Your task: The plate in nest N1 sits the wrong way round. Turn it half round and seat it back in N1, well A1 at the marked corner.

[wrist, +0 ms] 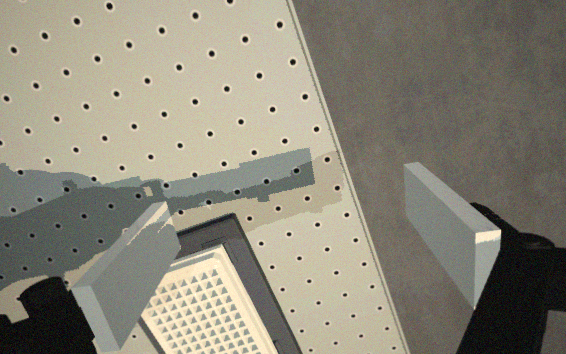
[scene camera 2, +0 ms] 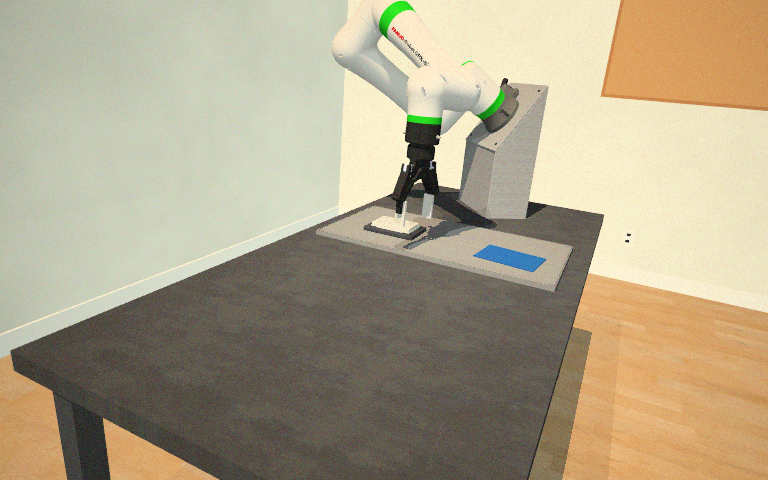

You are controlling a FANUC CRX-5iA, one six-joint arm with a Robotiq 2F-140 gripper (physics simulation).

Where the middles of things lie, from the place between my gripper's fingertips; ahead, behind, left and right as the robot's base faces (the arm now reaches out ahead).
Right now the blue rectangle (scene camera 2: pixel 508 257) is 7 cm behind my hand, 27 cm to the left of it and 7 cm below it.
